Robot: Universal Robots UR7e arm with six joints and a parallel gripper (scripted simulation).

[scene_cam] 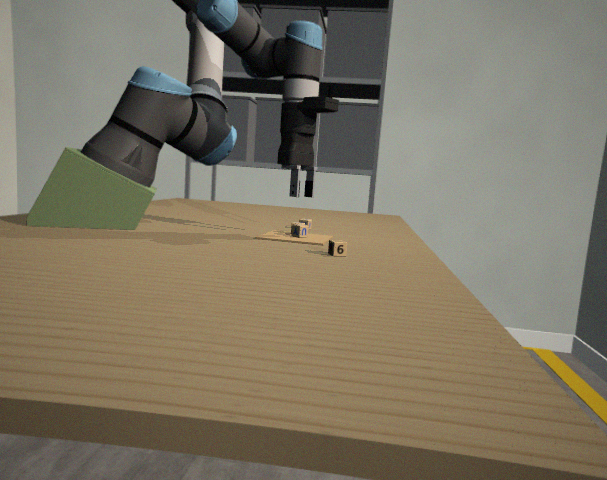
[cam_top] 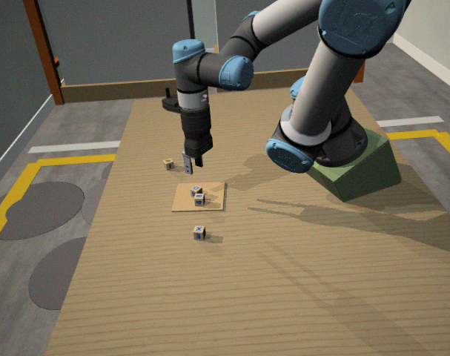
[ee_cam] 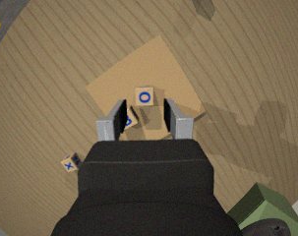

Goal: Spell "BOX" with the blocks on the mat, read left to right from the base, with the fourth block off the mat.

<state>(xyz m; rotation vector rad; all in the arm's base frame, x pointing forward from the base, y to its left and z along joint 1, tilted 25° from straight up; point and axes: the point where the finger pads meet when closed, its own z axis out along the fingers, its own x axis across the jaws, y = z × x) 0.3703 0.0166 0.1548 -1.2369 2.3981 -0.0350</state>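
My gripper is now 9 cm above the O block. From my hand the other things lie so: B block 9 cm below, 4 cm to the left, 1 cm behind; then X block 18 cm to the left, 9 cm below, 2 cm behind; then mat 11 cm below, 1 cm behind.
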